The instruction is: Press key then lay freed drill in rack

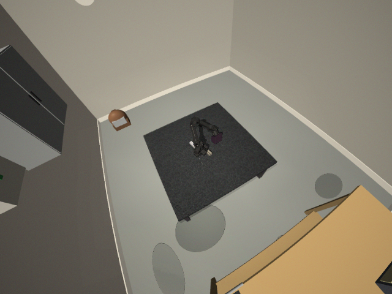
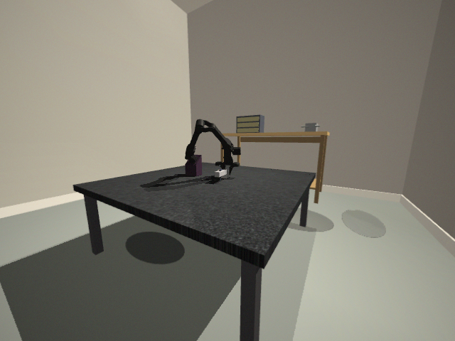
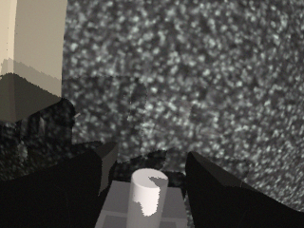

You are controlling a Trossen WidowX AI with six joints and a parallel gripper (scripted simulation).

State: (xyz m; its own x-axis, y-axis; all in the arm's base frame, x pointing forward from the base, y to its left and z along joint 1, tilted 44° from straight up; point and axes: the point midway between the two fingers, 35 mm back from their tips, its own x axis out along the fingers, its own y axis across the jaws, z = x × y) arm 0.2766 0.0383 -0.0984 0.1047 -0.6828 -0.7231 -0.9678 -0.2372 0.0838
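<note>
My gripper tip is 10 mm short of the drill, 50 mm to the left of it and 30 mm below it.
</note>
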